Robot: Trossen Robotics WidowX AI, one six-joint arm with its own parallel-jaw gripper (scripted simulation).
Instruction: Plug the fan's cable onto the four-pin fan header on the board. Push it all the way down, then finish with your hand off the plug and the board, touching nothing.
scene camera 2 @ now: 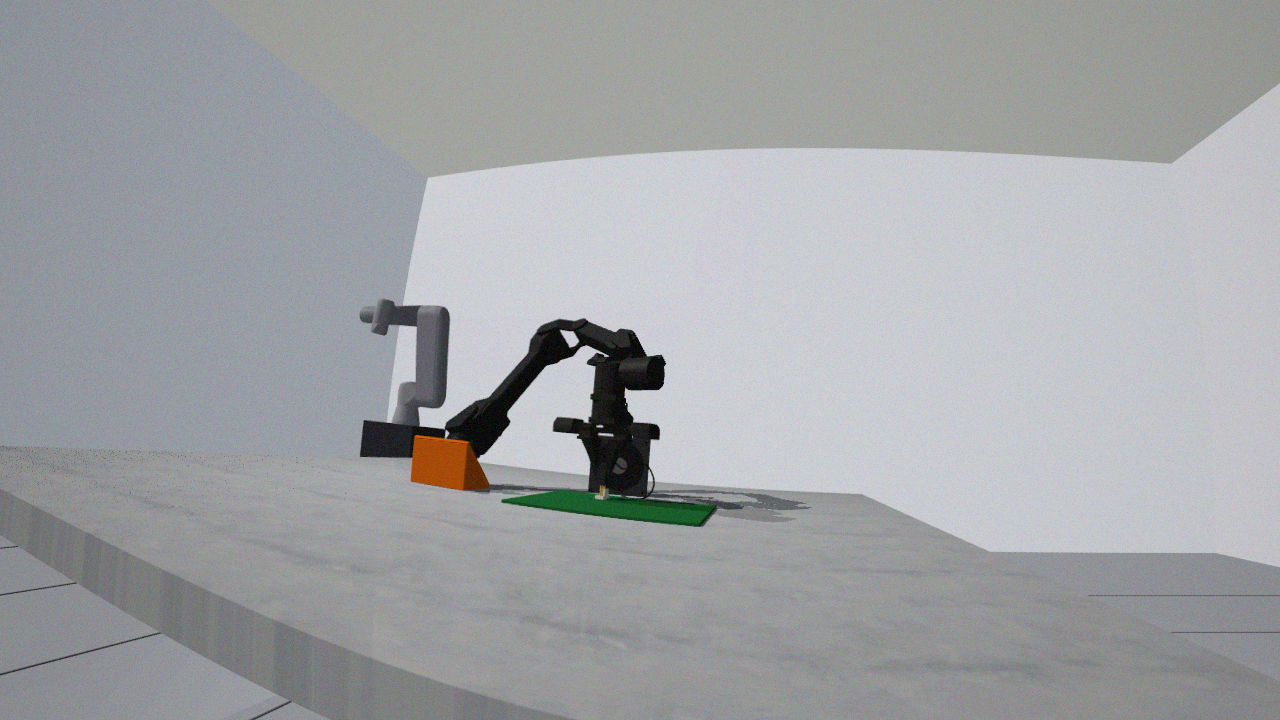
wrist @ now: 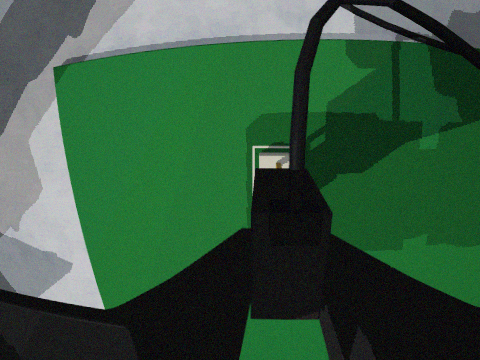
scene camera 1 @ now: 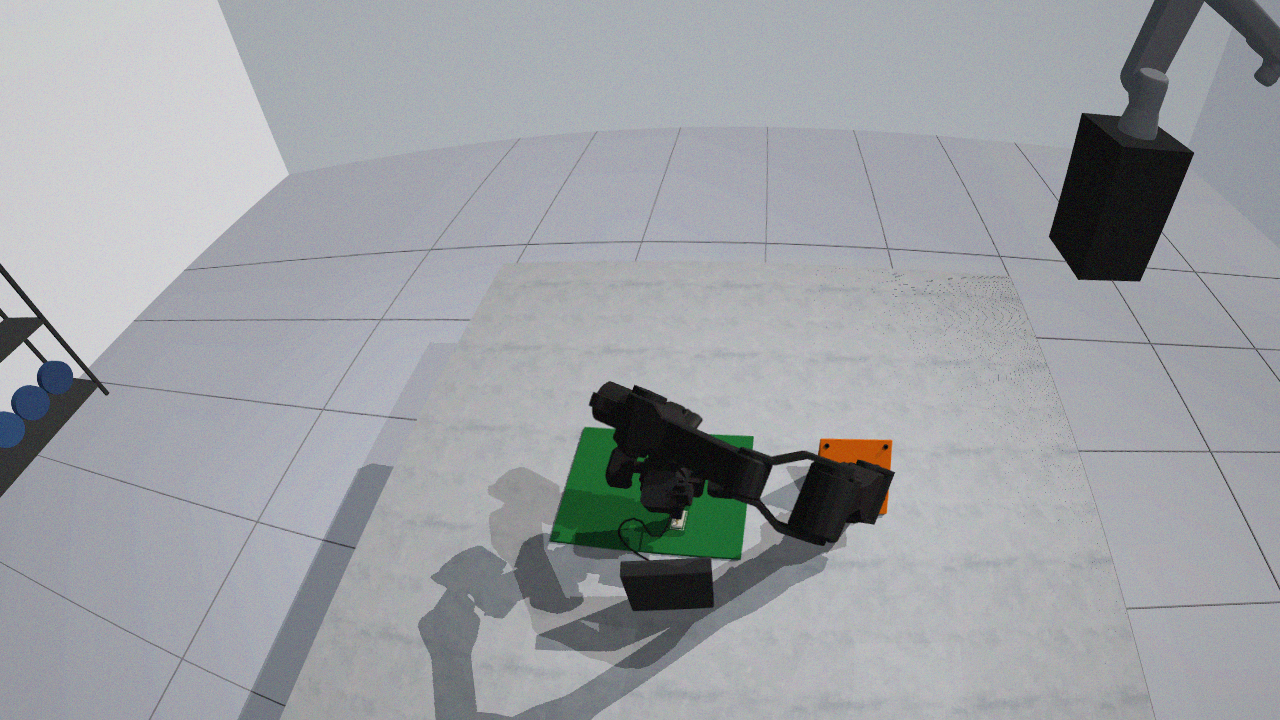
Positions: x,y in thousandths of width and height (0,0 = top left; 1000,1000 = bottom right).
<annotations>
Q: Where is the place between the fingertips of my gripper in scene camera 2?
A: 471,662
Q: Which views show my gripper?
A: Scene camera 2, the wrist view and scene camera 1: all of them.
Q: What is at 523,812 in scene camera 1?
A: A black fan.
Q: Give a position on a black fan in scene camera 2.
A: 495,670
</annotations>
